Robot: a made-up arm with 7 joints.
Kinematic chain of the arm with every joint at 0, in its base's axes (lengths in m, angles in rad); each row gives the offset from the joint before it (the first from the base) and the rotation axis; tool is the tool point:
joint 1: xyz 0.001 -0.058 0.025 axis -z
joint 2: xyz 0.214 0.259 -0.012 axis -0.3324 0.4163 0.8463
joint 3: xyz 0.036 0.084 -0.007 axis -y
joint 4: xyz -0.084 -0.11 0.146 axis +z
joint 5: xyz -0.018 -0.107 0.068 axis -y
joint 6: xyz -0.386 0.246 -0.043 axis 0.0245 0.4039 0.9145
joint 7: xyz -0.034 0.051 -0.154 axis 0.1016 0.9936 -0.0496
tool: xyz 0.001 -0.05 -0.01
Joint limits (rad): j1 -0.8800..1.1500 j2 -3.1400..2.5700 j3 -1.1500..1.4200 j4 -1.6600..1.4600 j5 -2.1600..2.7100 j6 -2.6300..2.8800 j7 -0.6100..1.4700
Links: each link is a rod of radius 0.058 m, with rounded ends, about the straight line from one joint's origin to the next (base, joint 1, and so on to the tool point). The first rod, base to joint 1, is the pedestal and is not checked.
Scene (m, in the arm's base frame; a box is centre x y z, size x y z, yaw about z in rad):
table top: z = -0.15
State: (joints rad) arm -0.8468 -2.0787 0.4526 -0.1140 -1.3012 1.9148 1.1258
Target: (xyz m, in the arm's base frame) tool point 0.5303 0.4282 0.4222
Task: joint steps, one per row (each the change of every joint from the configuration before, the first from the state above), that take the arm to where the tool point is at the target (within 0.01 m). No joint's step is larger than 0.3 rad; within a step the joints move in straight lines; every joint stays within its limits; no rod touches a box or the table.
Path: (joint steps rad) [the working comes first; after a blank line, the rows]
Joints at the target: -0.2641 -2.8633 0.7743 -0.6319 -0.6558 1.9514 1.1187
Straight joint move there: clear.

1: 0.1942 -0.2615 0.1072 -0.1726 0.2151 0.0122 -0.0024
2: 0.1943 -0.2615 0.1072 -0.1727 0.2151 0.0122 -0.0023
3: 0.1942 -0.2616 0.1073 -0.1726 0.2152 0.0122 -0.0024

